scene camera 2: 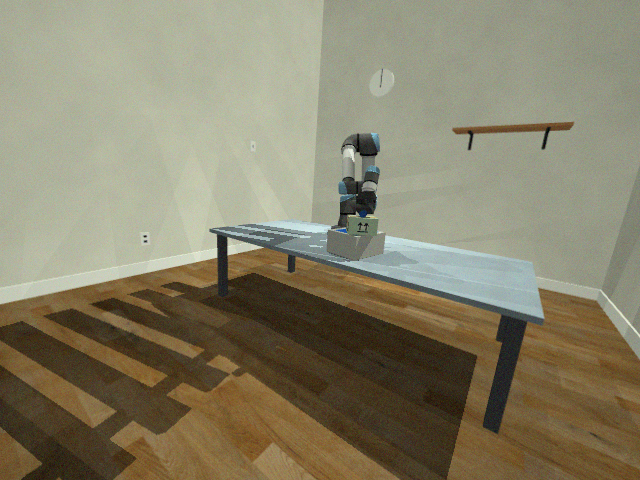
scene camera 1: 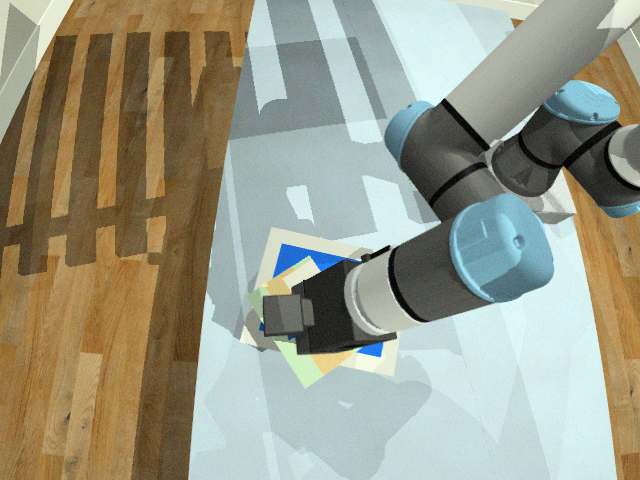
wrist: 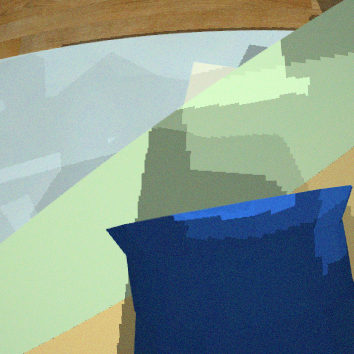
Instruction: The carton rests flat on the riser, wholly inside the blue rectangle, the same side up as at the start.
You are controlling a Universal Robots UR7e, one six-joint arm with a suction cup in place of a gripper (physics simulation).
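Places are measured from the arm's base along level axes (x left, y back, z up), in millimetres.
Pixels of known places: hand, tool point: (scene camera 2: 362, 219) (wrist: 228, 242); arm's base, link origin: (scene camera 1: 521, 169).
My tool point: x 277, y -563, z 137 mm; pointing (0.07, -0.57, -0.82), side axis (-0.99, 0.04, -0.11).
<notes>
Ahead of a thing's pixels: the offset from my tool point to its top centre. "pt": to the spot under its first point. Level surfaces: height alone.
The carton {dz +11, dx -9, dy +20 mm} (scene camera 1: 300, 366) (scene camera 2: 362, 225) (wrist: 70, 253), with pale green and tan bands on top, lies flat on the cream-topped grey riser {dz -76, dx -43, dy +62 mm} (scene camera 1: 277, 242) (scene camera 2: 351, 246). It is turned at an angle to the blue rectangle {pt dz -75, dx -126, dy +15 mm} (scene camera 1: 294, 254). Its lower corner reaches past the blue area to the riser's edge. Arrows on its side point up in scene camera 2. My dark blue suction cup (wrist: 239, 281) (scene camera 2: 363, 214) is pressed flared on the carton's top, with suction off. In scene camera 1 the black tool body (scene camera 1: 328, 310) hides the cup.
The riser stands near the curved edge of the light blue table {dz -196 mm} (scene camera 1: 294, 119) (scene camera 2: 461, 278), with wooden floor (scene camera 1: 137, 190) beyond it. The arm's elbow and wrist joints (scene camera 1: 499, 248) hang over the table to the riser's right.
</notes>
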